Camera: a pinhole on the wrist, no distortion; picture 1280 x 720 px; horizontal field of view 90.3 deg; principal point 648.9 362.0 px. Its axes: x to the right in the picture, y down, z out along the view. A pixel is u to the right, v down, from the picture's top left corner.
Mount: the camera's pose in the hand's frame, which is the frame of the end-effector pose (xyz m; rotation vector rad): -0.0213 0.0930 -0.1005 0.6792 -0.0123 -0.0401
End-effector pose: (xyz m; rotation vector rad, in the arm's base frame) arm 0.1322 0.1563 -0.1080 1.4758 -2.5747 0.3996
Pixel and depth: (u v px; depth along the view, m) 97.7 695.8 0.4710
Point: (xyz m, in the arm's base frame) 0.3476 0.3882 -0.6222
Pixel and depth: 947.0 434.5 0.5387
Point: 0.2021 -0.2317 -0.3594
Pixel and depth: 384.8 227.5 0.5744
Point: 0.5776 0.1339 -0.3824
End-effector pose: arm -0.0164 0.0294 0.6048 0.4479 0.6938 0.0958
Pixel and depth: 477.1 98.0 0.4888
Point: -0.0737 -0.3962 0.6536
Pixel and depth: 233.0 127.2 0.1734
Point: -0.1319 -0.0561 0.6589
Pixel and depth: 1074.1 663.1 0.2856
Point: 0.2438 0.0022 0.6499
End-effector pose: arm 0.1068 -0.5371 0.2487 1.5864 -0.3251 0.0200
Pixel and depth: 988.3 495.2 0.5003
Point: 0.2996 -0.9293 0.1349
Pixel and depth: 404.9 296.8 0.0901
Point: 0.0510 -0.4905 0.2680
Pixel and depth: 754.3 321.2 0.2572
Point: 0.1220 -0.6268 0.1664
